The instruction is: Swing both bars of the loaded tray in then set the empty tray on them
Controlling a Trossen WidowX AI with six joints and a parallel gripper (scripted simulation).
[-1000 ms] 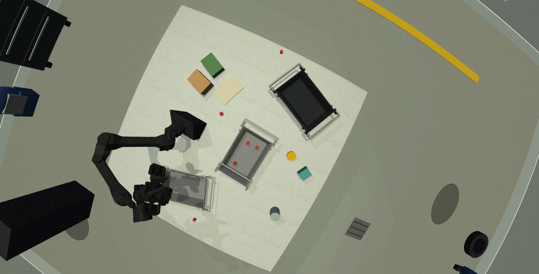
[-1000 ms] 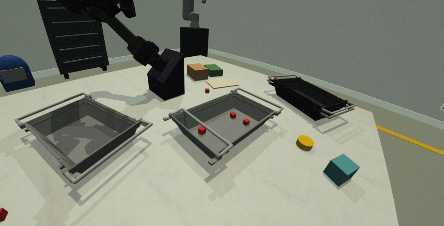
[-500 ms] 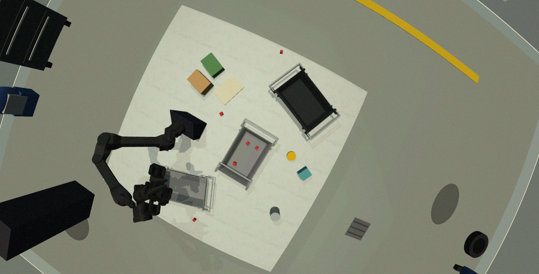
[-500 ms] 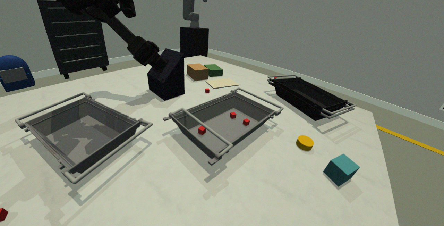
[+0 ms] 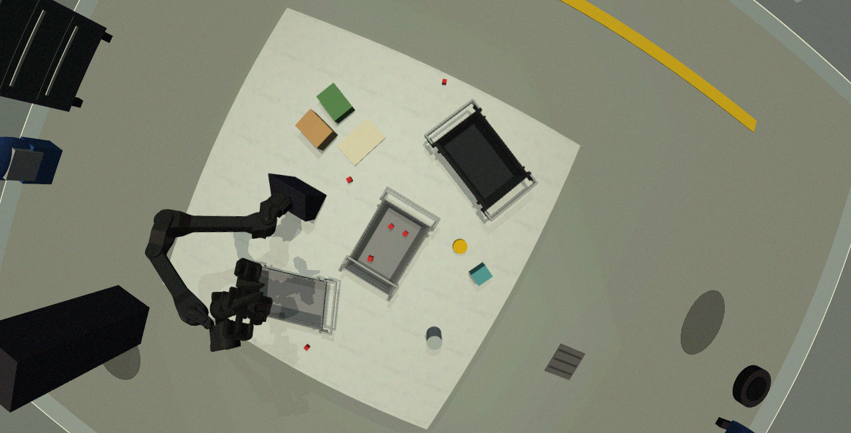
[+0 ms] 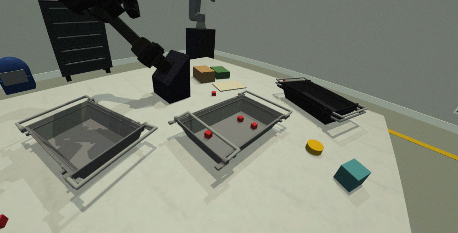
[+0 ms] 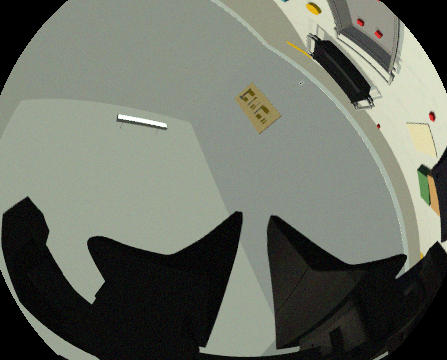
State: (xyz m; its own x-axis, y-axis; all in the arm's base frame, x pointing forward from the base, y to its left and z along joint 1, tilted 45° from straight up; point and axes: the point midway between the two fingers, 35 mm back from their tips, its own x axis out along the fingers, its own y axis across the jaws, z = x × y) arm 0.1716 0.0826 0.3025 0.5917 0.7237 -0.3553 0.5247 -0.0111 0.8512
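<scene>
My gripper tip is now 50 mm past the grey tray, 220 mm to the left of it and 370 mm above it. The rest, counted from my gripper tip: orange block: 210 mm behind, 380 mm to the left, 380 mm below; then cream block: 50 mm behind, 410 mm to the left, 410 mm below; then red block: 160 mm ahead, 50 mm to the left, 400 mm below.
</scene>
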